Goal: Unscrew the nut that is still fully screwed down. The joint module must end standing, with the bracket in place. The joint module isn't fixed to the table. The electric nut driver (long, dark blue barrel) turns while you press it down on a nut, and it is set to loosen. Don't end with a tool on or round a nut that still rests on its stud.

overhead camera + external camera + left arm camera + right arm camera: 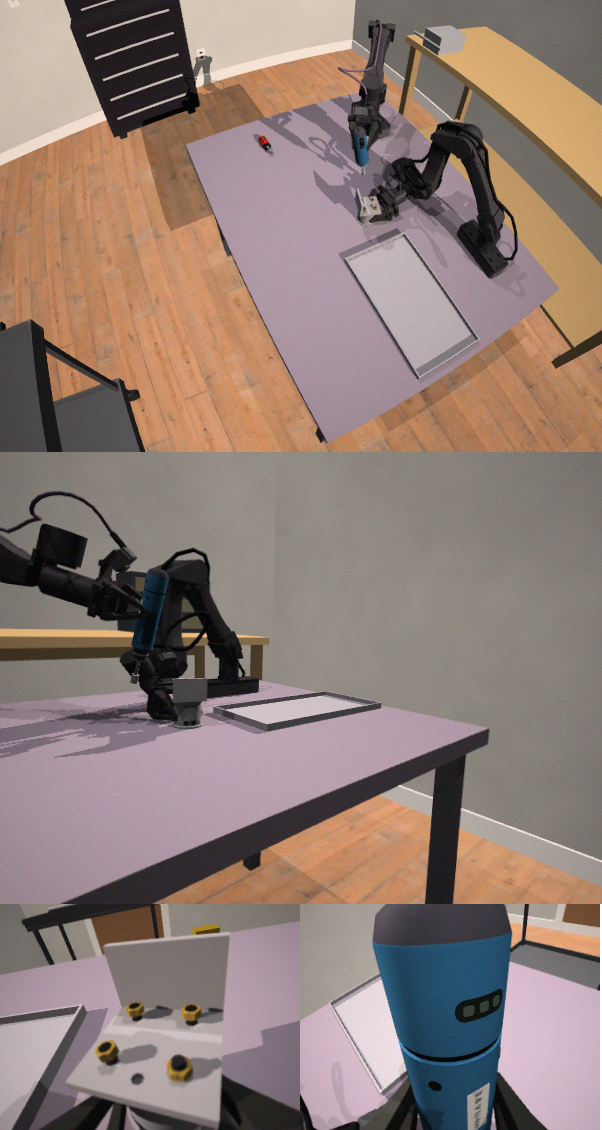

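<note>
The joint module is 1 cm above my left hand. Also, from my left hand: shallow tray (32 cm to the left, 3 cm ahead, 2 cm below); white L-shaped bracket (5 cm above); socket (10 cm to the right, 9 cm above, 3 cm behind).
</note>
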